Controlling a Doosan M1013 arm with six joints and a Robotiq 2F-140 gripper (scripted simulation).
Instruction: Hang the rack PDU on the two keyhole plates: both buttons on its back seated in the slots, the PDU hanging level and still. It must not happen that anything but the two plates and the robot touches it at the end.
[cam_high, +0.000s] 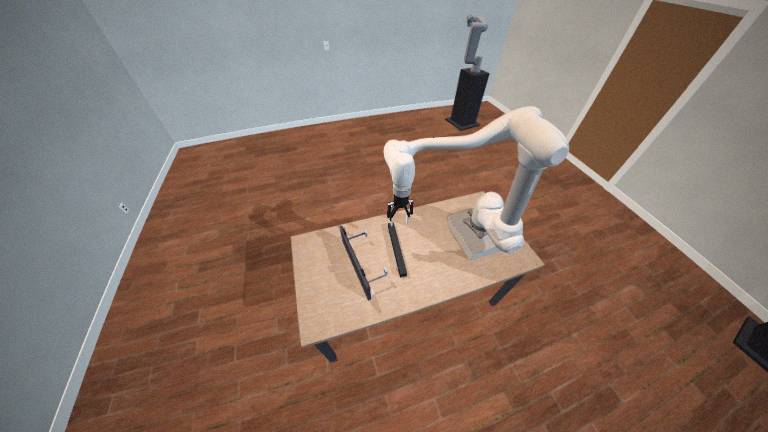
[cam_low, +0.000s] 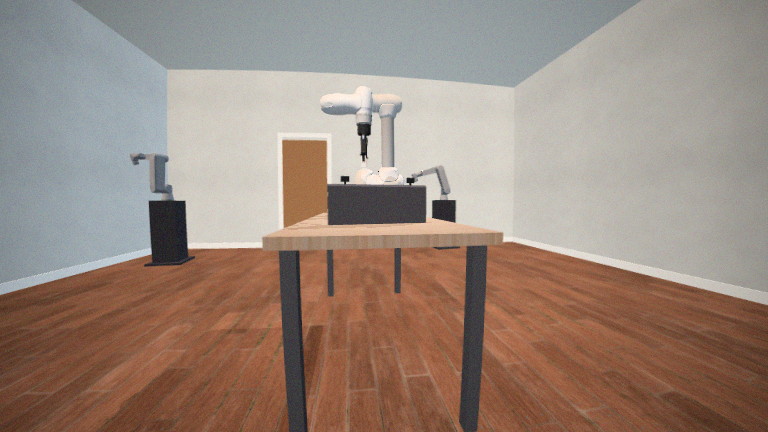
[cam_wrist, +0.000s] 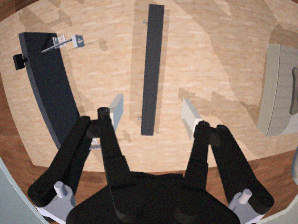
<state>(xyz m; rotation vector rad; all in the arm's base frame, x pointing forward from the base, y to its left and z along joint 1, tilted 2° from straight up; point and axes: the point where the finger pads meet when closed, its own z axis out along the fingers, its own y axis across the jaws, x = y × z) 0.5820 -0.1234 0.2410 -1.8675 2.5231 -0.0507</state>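
Now: hand 2 cm short of the rack PDU, 1 cm to the left of it and 29 cm above it. The rest, counted from my hand: mounting panel 30 cm ahead, 22 cm below.
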